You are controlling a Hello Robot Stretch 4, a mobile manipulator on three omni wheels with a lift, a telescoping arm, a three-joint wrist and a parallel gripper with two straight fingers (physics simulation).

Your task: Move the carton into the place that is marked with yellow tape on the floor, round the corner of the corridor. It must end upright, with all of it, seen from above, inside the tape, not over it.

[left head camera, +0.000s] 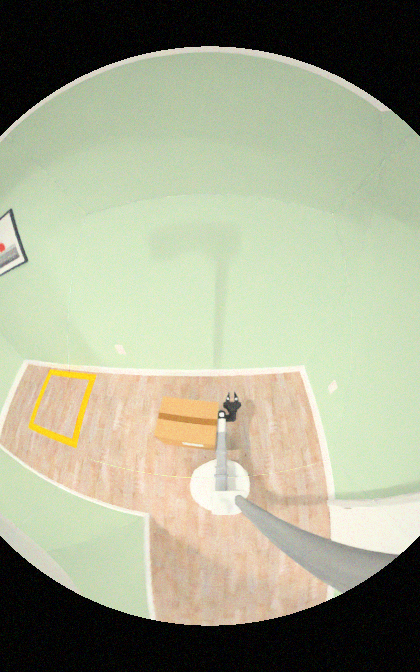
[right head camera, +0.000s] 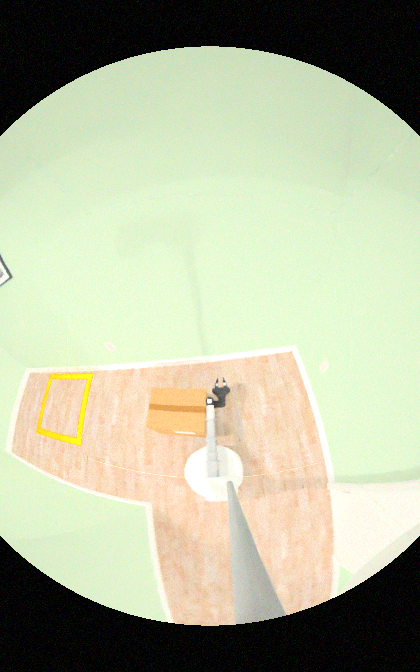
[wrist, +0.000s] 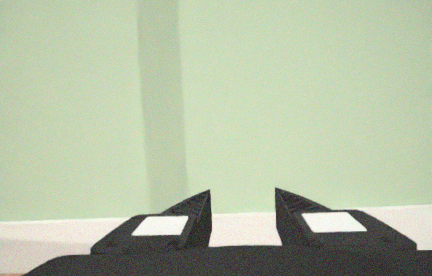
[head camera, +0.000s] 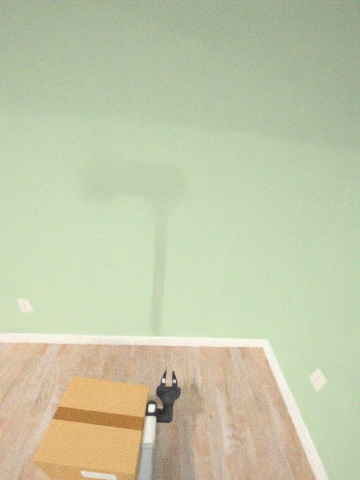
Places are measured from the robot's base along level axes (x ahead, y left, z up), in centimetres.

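Pixels of known places: gripper, between the fingertips: (wrist: 242, 208) (head camera: 169, 370).
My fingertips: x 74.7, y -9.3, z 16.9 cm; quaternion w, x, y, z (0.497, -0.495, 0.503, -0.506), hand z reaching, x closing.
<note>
Behind a point stands the place of what it marks.
The brown carton (head camera: 90, 442) {x 38.0, y 24.8, z 29.3 cm} (left head camera: 186, 431) (right head camera: 177, 421) stands upright on the floor, a darker strip across its top and a white label on its near side. My arm lies along its right side, very close or touching; I cannot tell which. My gripper (head camera: 169, 372) {x 74.7, y -9.3, z 16.9 cm} (left head camera: 232, 394) (right head camera: 220, 380) (wrist: 243, 208) {x 74.7, y -9.3, z 16.9 cm} is open and empty, just beyond the carton's far right corner, its fingers pointing at the far wall. The yellow tape rectangle (left head camera: 84, 411) (right head camera: 85, 409) is on the floor to the left of the carton, a stretch of floor between them. It does not show in the head camera view.
The far green wall (head camera: 215, 260) {x 104.7, y -30.1, z 83.4 cm} has a white baseboard (head camera: 210, 342) {x 103.9, y -42.5, z 2.4 cm} (left head camera: 200, 371) and meets the right wall at a corner. My round white base (left head camera: 200, 492) (right head camera: 195, 475) is behind the carton. An inner wall corner (left head camera: 146, 515) (right head camera: 150, 505) juts in at the lower left.
</note>
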